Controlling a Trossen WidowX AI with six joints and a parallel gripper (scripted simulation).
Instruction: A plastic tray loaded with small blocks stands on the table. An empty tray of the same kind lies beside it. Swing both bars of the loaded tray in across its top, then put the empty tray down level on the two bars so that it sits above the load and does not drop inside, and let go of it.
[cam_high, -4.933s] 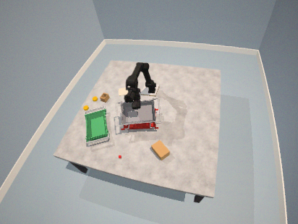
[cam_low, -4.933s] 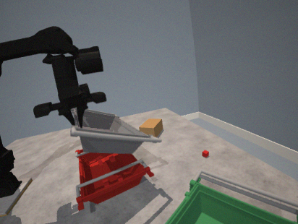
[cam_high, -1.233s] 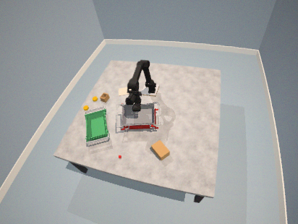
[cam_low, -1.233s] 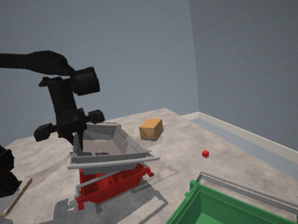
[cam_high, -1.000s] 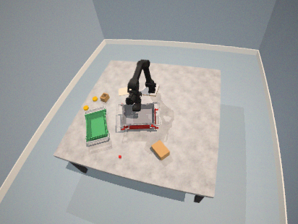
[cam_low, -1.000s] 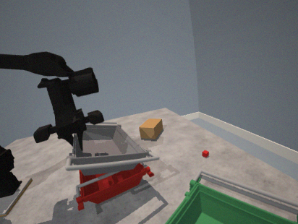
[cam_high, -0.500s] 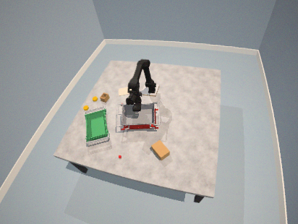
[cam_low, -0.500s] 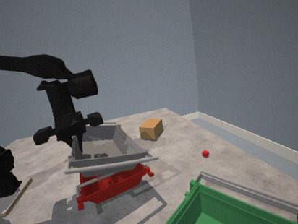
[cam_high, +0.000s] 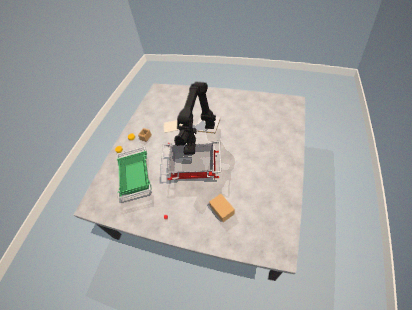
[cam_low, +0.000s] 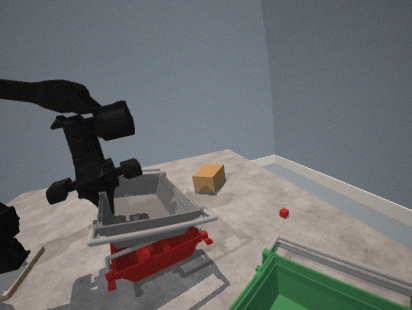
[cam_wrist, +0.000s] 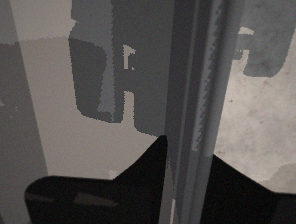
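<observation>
Right now the grey tray is 8 cm ahead of my gripper tip, 2 cm above it and 1 cm to the left of it. The rest, counted from my gripper tip: cream card 29 cm behind, 22 cm to the right, 10 cm below.
</observation>
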